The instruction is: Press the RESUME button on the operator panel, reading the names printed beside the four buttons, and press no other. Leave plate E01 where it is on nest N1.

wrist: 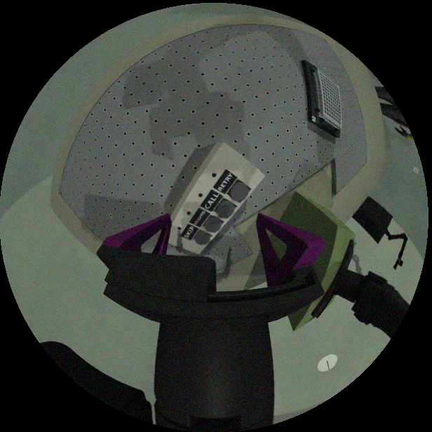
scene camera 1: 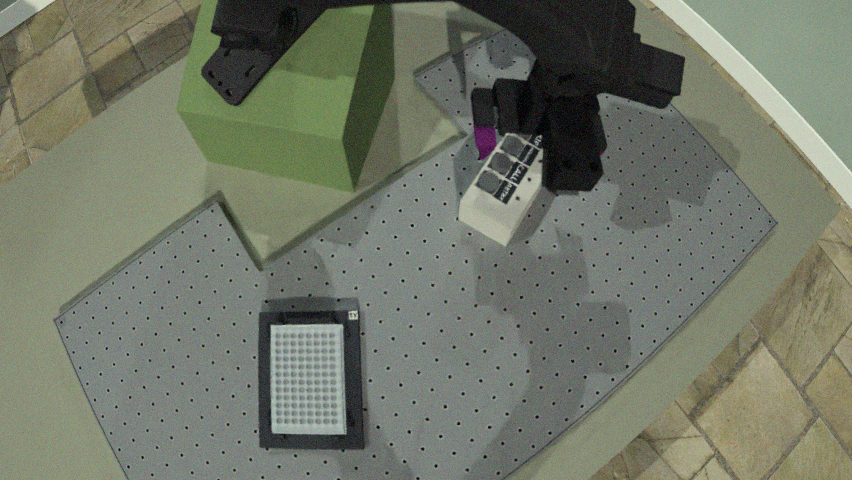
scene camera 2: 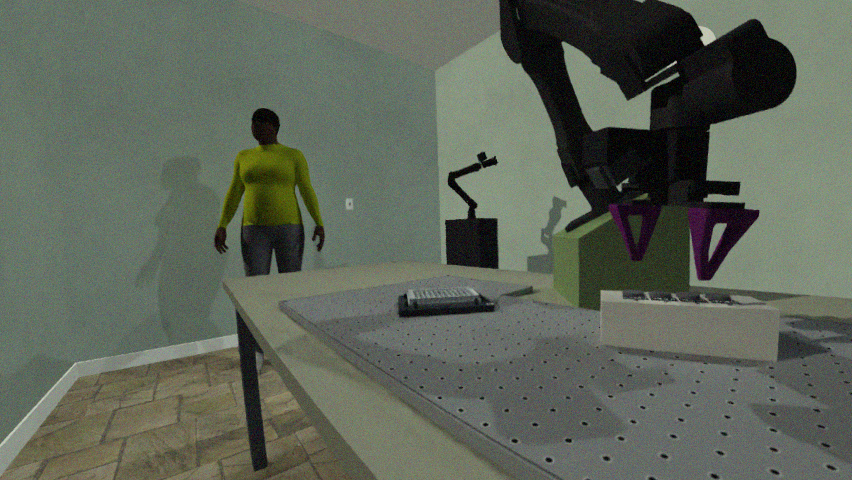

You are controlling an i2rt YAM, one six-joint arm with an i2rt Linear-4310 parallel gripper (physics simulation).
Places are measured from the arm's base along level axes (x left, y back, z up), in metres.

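Pixels of known places: gripper, fingertip midpoint: [scene camera 1: 522, 156] [scene camera 2: 666, 269]; arm's base, link origin: [scene camera 1: 273, 27].
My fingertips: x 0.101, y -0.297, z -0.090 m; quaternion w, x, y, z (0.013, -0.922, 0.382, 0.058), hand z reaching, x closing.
For each thing: its top centre in the pictures, then the offset to it from my fingertips. Level surfaces: height alone.
- white operator panel, top centre: [scene camera 1: 520, 160] [scene camera 2: 677, 296] dx +0.011, dy +0.006, dz -0.032 m
- RESUME button, top centre: [scene camera 1: 512, 144] [scene camera 2: 687, 293] dx +0.023, dy +0.027, dz -0.032 m
- CALL button, top centre: [scene camera 1: 501, 162] [scene camera 2: 659, 292] dx -0.007, dy +0.021, dz -0.032 m
- RETRY button, top centre: [scene camera 1: 488, 181] [scene camera 2: 633, 291] dx -0.036, dy +0.016, dz -0.032 m
- Plate E01, top centre: [scene camera 1: 305, 378] [scene camera 2: 442, 292] dx -0.342, dy +0.014, dz -0.062 m
- dark nest N1, top centre: [scene camera 1: 306, 378] [scene camera 2: 442, 294] dx -0.342, dy +0.014, dz -0.066 m
- perforated grey board, surface height: dz -0.087 m
The white operator panel [scene camera 1: 485, 217] [scene camera 2: 688, 327] [wrist: 250, 168] has four round grey buttons in a row. In the wrist view the labels read SKIP, RESUME (small, blurred), CALL and RETRY. The RESUME button [scene camera 1: 513, 144] [wrist: 211, 222] is between the SKIP button [wrist: 202, 236] and the CALL button [scene camera 1: 502, 161] [wrist: 224, 206]; the RETRY button [scene camera 1: 489, 180] [wrist: 237, 191] is at the end. My gripper [scene camera 2: 671, 268] [wrist: 213, 217] is open and empty, its purple fingertips above the panel top. Plate E01 [scene camera 1: 307, 378] [scene camera 2: 442, 293] [wrist: 330, 100] sits on the dark nest N1 [scene camera 1: 353, 387] [wrist: 311, 95].
A perforated grey board [scene camera 1: 417, 268] [scene camera 2: 524, 381] lies under the panel and nest. A green block [scene camera 1: 268, 143] [scene camera 2: 566, 262] [wrist: 320, 225] stands by the arm's base. A person in yellow [scene camera 2: 271, 184] stands behind the table, and another small arm stands on a black pedestal [scene camera 2: 471, 241].
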